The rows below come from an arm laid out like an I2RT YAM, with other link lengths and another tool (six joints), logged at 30 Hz.
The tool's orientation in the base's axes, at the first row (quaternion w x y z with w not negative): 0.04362 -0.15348 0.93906 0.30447
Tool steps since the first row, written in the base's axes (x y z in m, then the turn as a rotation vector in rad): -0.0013 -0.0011 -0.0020 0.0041 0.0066 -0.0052; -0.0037 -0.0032 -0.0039 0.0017 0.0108 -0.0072; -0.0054 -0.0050 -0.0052 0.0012 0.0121 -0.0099; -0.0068 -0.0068 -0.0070 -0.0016 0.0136 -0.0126; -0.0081 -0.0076 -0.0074 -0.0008 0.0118 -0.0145
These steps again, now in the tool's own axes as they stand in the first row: 0.0019 -0.0016 0.0010 -0.0047 0.0009 0.0080; 0.0050 -0.0035 0.0013 -0.0032 0.0037 0.0121; 0.0073 -0.0050 0.0014 -0.0026 0.0034 0.0151; 0.0095 -0.0070 0.0018 0.0002 0.0039 0.0182; 0.0110 -0.0074 0.0016 0.0002 0.0012 0.0187
